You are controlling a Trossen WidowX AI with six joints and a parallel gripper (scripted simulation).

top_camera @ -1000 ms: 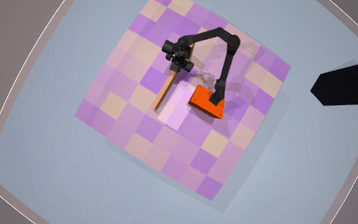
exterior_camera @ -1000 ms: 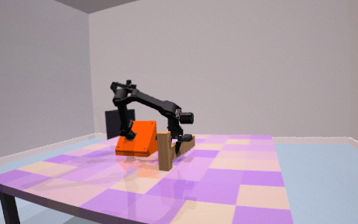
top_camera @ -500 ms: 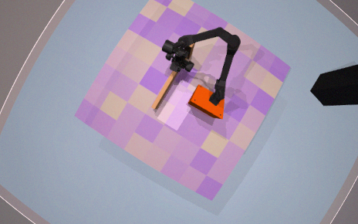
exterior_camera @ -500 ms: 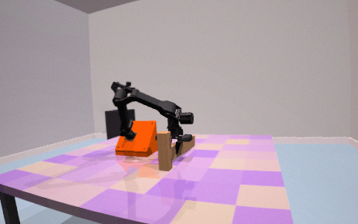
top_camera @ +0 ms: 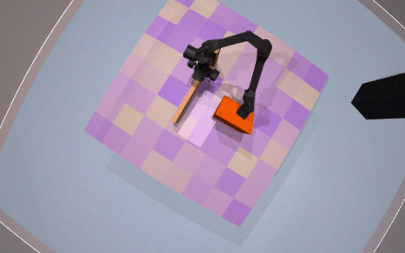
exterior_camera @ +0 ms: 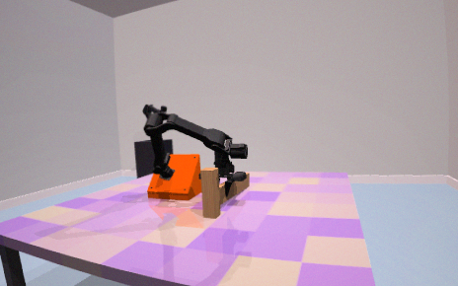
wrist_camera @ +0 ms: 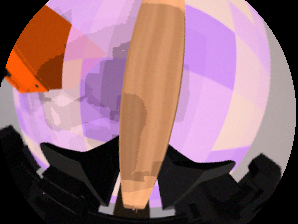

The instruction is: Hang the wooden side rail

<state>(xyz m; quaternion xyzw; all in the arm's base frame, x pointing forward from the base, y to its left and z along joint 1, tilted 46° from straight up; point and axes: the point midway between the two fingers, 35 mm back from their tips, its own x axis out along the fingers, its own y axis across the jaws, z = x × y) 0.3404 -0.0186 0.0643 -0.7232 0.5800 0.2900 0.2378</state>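
Right now my gripper tip is 20 mm short of the wooden headboard post, 110 mm to the left of it and 40 mm below it.
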